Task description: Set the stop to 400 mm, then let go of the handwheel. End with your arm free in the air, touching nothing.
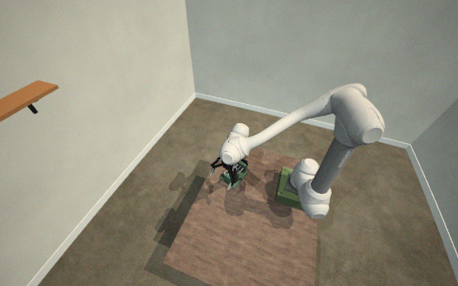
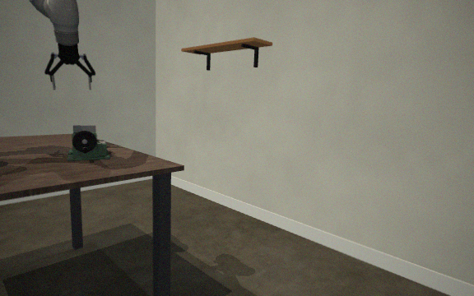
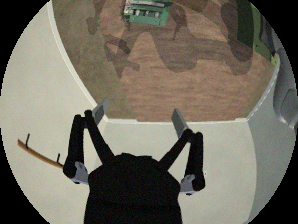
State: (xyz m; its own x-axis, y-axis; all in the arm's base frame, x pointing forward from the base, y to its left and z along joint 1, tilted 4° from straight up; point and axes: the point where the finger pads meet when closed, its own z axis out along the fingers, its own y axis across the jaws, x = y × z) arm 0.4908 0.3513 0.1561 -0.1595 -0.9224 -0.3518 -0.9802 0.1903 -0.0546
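Right now my hand is 38 cm to the left of the black handwheel, 23 cm above it and 3 cm past it.
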